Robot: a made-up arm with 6 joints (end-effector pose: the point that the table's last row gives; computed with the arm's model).
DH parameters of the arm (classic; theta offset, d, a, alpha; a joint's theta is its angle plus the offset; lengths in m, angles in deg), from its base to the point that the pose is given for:
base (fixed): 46.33 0 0.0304 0
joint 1: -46.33 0.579 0.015 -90
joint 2: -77.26 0 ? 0
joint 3: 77.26 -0.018 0.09 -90
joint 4: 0 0.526 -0.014 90
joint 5: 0 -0.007 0.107 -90
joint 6: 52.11 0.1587 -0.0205 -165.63
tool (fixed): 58.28 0.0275 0 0
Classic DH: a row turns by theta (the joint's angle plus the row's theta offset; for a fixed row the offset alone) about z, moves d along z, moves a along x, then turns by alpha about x.
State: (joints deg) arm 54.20 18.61 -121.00 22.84 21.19 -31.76
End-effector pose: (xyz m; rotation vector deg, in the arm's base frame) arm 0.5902 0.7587 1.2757 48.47 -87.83 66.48
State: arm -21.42 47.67 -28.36 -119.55 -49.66 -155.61
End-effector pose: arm 0.3779 0.0287 0.3364 14.03 51.93 -100.70
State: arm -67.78 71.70 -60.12 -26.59 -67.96 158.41
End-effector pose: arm 0.3157 -0.5891 0.1353 -50.86 45.84 143.84
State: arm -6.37 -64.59 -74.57 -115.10 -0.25 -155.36
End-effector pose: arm 0.0104 0.1115 1.4462 94.75 -128.06 -42.84
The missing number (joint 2, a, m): 0.526
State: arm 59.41 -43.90 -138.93 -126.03 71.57 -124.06
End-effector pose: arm -0.1413 -0.4224 1.6890 -97.09 9.41 50.44
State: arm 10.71 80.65 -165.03 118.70 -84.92 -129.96
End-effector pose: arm 0.9929 0.0878 0.5098 -50.39 -39.97 -16.38
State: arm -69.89 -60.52 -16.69 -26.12 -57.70 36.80
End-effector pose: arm 0.1374 -0.1202 1.0333 -48.33 -131.39 -7.87
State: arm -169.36 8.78 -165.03 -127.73 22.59 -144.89
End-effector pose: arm -0.3740 -0.0840 1.7365 114.09 105.85 -22.25
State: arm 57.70 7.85 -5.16 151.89 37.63 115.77
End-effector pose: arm 0.1770 0.2242 0.3608 26.61 -41.89 153.38
